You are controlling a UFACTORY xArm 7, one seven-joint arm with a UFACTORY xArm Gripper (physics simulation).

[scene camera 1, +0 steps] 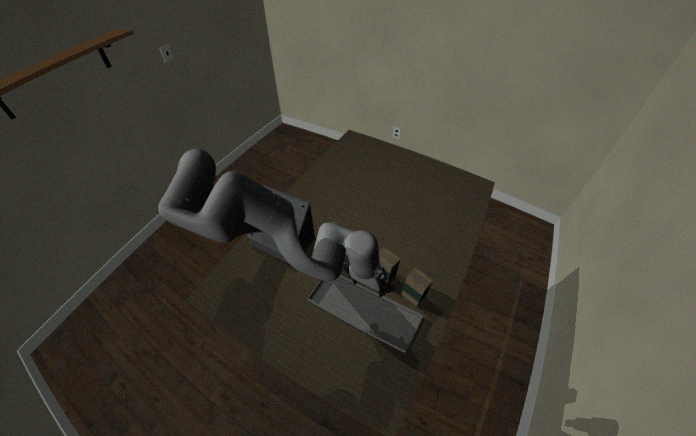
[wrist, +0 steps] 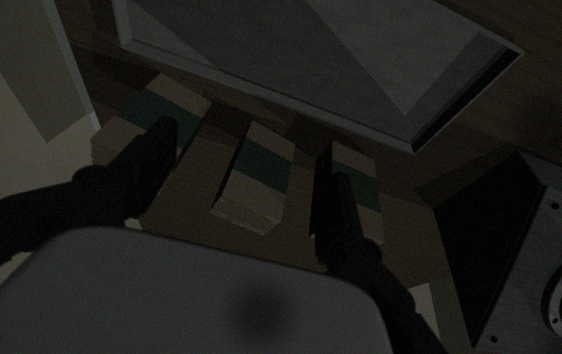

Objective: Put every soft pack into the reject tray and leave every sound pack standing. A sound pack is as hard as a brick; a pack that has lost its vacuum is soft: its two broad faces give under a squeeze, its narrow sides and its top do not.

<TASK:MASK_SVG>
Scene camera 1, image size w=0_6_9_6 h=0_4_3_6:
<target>grey reject tray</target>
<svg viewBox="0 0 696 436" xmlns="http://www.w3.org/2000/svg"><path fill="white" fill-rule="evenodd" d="M320 280L308 297L309 302L404 353L407 351L423 317L422 314L389 298L380 297L378 293L358 283L353 284L351 279L341 274L334 281Z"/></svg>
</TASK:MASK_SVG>
